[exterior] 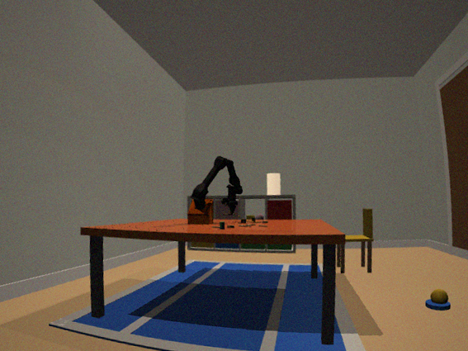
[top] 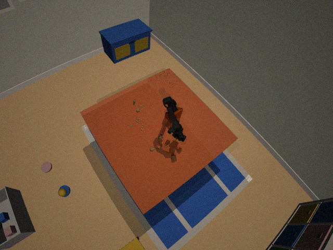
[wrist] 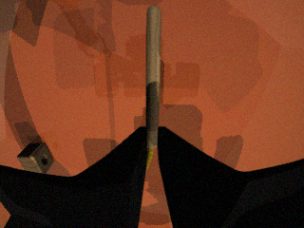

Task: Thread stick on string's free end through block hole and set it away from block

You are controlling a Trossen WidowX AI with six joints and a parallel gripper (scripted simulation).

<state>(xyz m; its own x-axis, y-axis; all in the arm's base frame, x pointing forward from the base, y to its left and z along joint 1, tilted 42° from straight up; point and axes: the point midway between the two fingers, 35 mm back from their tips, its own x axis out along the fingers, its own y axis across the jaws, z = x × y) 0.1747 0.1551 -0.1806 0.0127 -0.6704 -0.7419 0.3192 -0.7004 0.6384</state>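
Now: the wooden block 100 mm ahead of my gripper tip, 110 mm to the right of it and 40 mm below it. The rest, counted from my gripper tip: green object: 70 mm ahead, 650 mm to the right, 40 mm below; thin wooden stick: 10 mm behind.
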